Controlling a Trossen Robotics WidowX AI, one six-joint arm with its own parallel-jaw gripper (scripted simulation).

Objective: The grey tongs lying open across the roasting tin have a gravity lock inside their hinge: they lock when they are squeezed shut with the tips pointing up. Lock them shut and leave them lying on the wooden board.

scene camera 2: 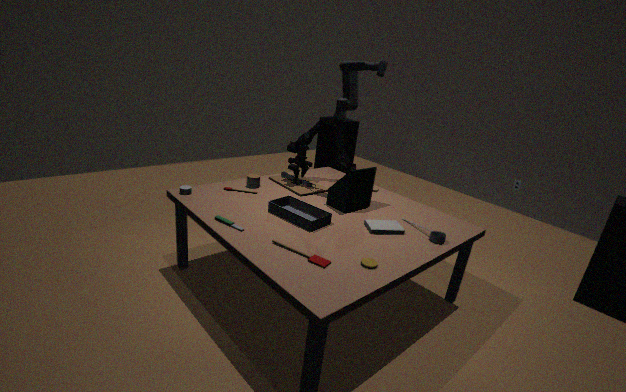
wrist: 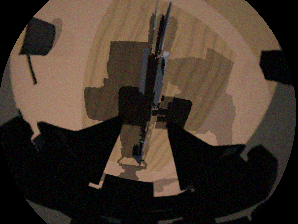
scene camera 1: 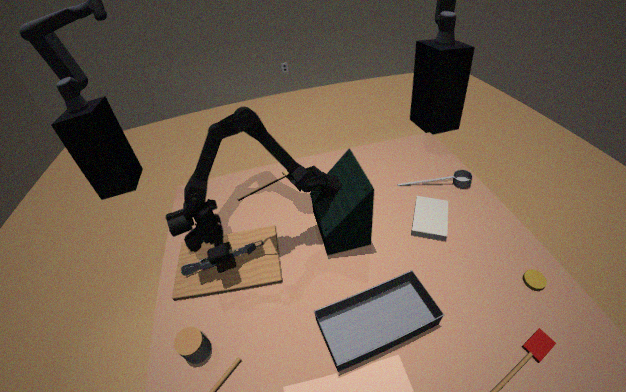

My gripper (scene camera 1: 223, 253) is open, with nothing in its grasp. Further things: a white block (scene camera 1: 430, 220), a wooden board (scene camera 1: 262, 266) and a roasting tin (scene camera 2: 309, 217).
My gripper is seen too in the wrist view (wrist: 146, 121). The wooden board shows as well in the wrist view (wrist: 200, 62).
